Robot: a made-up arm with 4 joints. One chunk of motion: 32 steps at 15 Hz.
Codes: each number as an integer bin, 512 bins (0 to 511) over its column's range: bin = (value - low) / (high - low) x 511, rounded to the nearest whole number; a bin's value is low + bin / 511 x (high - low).
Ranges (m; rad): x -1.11..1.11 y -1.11..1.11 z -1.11..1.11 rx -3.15..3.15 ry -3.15..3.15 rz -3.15..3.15
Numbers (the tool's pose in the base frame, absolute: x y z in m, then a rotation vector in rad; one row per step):
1: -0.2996 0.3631 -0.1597 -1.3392 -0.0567 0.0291
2: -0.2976 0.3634 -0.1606 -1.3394 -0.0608 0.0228
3: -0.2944 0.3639 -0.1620 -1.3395 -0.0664 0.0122
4: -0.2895 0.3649 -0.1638 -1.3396 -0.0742 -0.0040
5: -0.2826 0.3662 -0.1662 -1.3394 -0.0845 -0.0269
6: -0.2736 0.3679 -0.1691 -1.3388 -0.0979 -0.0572
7: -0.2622 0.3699 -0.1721 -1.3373 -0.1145 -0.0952
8: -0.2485 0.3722 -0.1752 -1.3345 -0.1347 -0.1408
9: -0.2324 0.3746 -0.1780 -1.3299 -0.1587 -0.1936
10: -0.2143 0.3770 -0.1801 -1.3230 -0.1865 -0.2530
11: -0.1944 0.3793 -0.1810 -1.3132 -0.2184 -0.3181
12: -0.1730 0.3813 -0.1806 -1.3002 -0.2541 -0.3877
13: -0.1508 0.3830 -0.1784 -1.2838 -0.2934 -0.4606
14: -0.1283 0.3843 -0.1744 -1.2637 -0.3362 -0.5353
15: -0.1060 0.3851 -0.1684 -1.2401 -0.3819 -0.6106
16: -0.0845 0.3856 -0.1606 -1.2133 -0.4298 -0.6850
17: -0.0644 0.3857 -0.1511 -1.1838 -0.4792 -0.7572
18: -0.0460 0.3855 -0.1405 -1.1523 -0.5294 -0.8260
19: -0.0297 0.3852 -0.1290 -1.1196 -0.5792 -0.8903
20: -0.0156 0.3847 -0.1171 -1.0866 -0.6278 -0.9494
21: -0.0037 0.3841 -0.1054 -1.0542 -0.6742 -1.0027
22: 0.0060 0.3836 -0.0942 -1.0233 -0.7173 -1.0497
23: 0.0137 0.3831 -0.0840 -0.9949 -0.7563 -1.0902
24: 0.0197 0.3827 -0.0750 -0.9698 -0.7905 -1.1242
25: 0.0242 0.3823 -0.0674 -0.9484 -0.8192 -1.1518
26: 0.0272 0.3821 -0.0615 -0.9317 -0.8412 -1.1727
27: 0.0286 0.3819 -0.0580 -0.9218 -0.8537 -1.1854
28: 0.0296 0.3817 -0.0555 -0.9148 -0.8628 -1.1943
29: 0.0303 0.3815 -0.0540 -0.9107 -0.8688 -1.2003
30: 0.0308 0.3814 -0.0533 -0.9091 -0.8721 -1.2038
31: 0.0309 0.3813 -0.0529 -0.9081 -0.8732 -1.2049
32: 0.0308 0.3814 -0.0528 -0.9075 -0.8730 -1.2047
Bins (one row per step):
1: 187 339 219 147 251 258
2: 187 339 219 147 251 257
3: 188 339 218 147 250 256
4: 189 339 218 147 249 255
5: 190 340 217 147 249 253
6: 193 340 217 147 248 251
7: 195 341 216 147 246 248
8: 198 341 215 147 245 244
9: 202 342 215 148 243 240
10: 206 342 214 148 240 235
11: 211 343 214 149 238 230
12: 216 343 214 150 235 224
13: 221 344 214 151 232 218
14: 226 344 215 153 228 212
15: 231 344 217 155 225 206
16: 236 344 219 157 221 200
17: 241 344 221 159 217 194
18: 245 344 223 162 213 189
19: 249 344 226 165 209 183
20: 252 344 229 167 205 178
21: 255 344 231 170 201 174
22: 257 344 234 172 197 170
23: 259 344 236 175 194 167
24: 260 344 238 177 191 164
25: 261 343 240 179 189 162
26: 262 343 241 180 187 160
27: 262 343 242 181 186 159
28: 262 343 243 181 186 159
29: 262 343 243 182 185 158
30: 263 343 243 182 185 158
31: 263 343 243 182 185 158
32: 263 343 243 182 185 158

